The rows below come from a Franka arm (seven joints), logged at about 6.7 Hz.
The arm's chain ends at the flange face. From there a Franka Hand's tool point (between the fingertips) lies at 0.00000 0.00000 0.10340 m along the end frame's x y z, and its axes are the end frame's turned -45 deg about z.
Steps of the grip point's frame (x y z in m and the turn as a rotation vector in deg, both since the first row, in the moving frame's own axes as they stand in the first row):
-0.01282 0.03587 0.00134 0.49 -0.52 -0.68
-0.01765 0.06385 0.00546 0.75 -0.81 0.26
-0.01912 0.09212 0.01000 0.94 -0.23 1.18
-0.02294 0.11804 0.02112 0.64 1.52 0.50
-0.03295 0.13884 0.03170 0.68 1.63 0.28
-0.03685 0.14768 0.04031 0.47 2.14 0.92
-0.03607 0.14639 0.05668 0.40 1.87 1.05
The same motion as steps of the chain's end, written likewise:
0.01759 0.03438 0.00135 -0.02 -0.71 -0.68
0.03466 0.05756 0.00548 -0.04 -1.10 0.26
0.05310 0.07958 0.01001 0.50 -0.83 1.18
0.06611 0.10244 0.02116 1.53 0.62 0.50
0.07366 0.12442 0.03175 1.63 0.67 0.28
0.07621 0.13379 0.04039 1.85 1.18 0.92
0.07611 0.13190 0.05674 1.61 1.04 1.05

